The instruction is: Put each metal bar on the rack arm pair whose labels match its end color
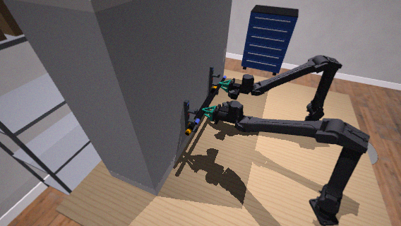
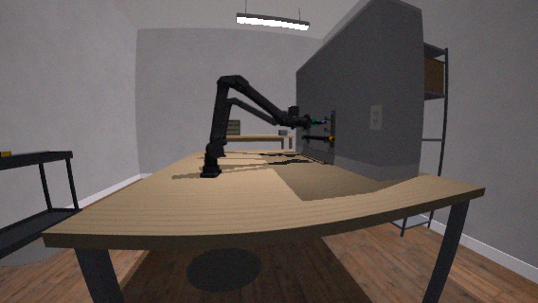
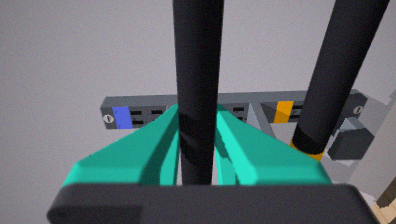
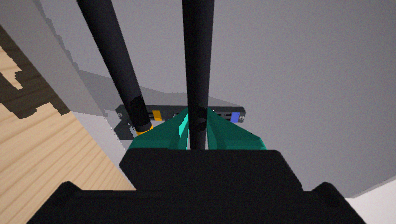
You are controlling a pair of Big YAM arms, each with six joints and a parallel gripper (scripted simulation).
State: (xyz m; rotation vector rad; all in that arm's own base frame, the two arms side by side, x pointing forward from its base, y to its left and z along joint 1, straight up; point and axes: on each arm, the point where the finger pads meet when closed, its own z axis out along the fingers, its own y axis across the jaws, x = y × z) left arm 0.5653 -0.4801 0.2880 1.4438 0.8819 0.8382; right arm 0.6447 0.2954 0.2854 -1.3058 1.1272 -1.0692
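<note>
The blue-ended bar lies 10 mm behind my left hand and 150 mm to the right of it. Round my left hand: orange-ended bar 50 mm ahead, 150 mm to the right, 110 mm below; then grey wall block 230 mm ahead, 190 mm to the right, 160 mm above.
</note>
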